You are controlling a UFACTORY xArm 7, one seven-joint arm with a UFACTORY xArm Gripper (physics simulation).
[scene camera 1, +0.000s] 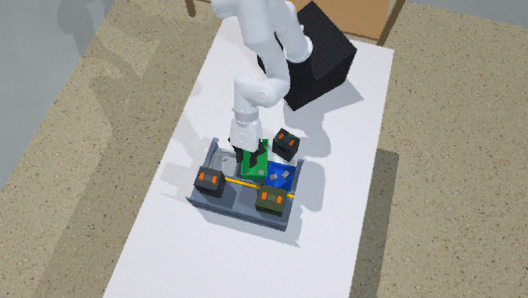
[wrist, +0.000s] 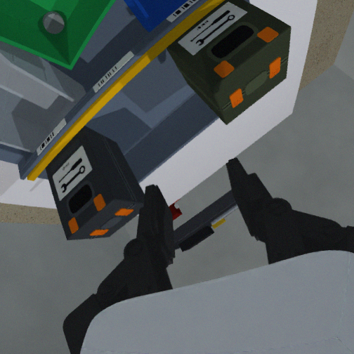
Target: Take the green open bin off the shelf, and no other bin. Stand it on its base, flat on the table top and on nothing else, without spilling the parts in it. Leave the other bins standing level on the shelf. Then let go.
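Places are measured from the arm's base along level axes (x ahead, y left, z up), in millimetres.
Pixels of known places: gripper, fingertip midpoint: [scene camera 1: 246, 163]; arm's base, link origin: [scene camera 1: 298, 49].
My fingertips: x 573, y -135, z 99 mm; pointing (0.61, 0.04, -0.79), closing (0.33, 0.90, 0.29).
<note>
For each thing: its middle in the pictures, then the offset to it from my fingertips. "*": a spot on its surface instead. Level surfaces: height alone.
- green open bin, body centre: [scene camera 1: 255, 157] 107 mm back, 8 mm left, 227 mm down
- grey shelf, surface spot: [scene camera 1: 235, 207] * 118 mm ahead, 34 mm right, 173 mm down
- pale grey bin, body centre: [scene camera 1: 223, 169] 43 mm back, 114 mm right, 231 mm down
- blue bin, body centre: [scene camera 1: 278, 183] 11 mm back, 115 mm left, 231 mm down
- olive toolbox, body centre: [scene camera 1: 271, 200] 87 mm ahead, 97 mm left, 125 mm down
- white table, surface height: 275 mm down
The green open bin [scene camera 1: 262, 160] [wrist: 30, 25] sits on the grey shelf [scene camera 1: 235, 207] [wrist: 90, 111] between a pale grey bin [scene camera 1: 225, 165] [wrist: 25, 75] and a blue bin [scene camera 1: 272, 170] [wrist: 155, 12]. Small grey parts lie in the green bin. In the scene view my gripper [scene camera 1: 246, 164] [wrist: 196, 188] is over the green bin and hides some of it. Its fingers are partly open with nothing between them. In the wrist view the green bin is at the top left, away from the fingertips. Whether the fingers touch the bin cannot be told.
A black toolbox [scene camera 1: 209, 182] [wrist: 100, 165] and an olive toolbox [scene camera 1: 271, 201] [wrist: 215, 90] stand at the shelf's yellow-edged front. Another black toolbox [scene camera 1: 286, 145] is behind the blue bin. A large black block [scene camera 1: 325, 50] stands farther back on the white table [scene camera 1: 225, 265].
</note>
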